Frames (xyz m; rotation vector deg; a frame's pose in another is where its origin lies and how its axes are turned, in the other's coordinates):
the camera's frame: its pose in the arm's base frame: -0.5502 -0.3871 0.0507 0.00 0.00 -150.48
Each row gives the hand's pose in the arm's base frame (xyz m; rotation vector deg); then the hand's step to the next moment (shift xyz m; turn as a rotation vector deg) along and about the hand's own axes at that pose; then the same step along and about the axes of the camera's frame.
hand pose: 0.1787 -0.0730 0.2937 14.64 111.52 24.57
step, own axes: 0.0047 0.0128 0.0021 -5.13 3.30 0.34
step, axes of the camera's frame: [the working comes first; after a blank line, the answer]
step, axes of the arm's base frame: -0.0002 0.0138 0.0005 2.31 1.18 5.53

-0.0066 -0.0121 0.0005 -2.59 0.11 5.53
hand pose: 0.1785 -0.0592 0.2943 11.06 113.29 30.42
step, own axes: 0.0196 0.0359 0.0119 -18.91 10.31 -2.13
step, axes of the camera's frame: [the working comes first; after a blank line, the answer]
step, axes of the arm's base frame: -0.0018 0.0423 -0.0043 5.71 1.75 20.80

-0.0193 -0.0377 -0.0043 -5.83 1.29 20.80
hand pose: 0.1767 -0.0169 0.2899 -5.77 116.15 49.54
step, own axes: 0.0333 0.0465 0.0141 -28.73 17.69 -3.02
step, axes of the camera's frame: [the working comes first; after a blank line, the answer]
step, axes of the arm's base frame: -0.0274 0.0519 -0.0055 8.05 4.32 32.62

-0.0017 -0.0586 -0.0055 -9.13 0.21 32.62
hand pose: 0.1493 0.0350 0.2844 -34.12 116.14 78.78
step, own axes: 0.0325 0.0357 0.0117 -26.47 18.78 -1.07
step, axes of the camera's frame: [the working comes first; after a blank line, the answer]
step, axes of the arm's base frame: -0.0440 0.0229 -0.0025 6.17 6.47 31.22

0.0271 -0.0416 -0.0025 -8.56 -2.59 31.22
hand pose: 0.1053 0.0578 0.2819 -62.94 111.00 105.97
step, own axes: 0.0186 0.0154 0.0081 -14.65 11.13 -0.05
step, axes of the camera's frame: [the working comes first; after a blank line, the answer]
step, axes of the arm's base frame: -0.0254 -0.0002 -0.0017 2.76 4.02 17.74

0.0222 -0.0124 -0.0017 -4.39 -2.14 17.74
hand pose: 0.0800 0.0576 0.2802 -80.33 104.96 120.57
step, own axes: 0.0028 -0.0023 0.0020 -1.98 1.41 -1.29
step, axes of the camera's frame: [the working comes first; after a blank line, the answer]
step, axes of the arm's base frame: -0.0016 0.0009 -0.0037 1.19 -0.45 2.44

0.0010 -0.0016 -0.0037 -0.81 0.98 2.44
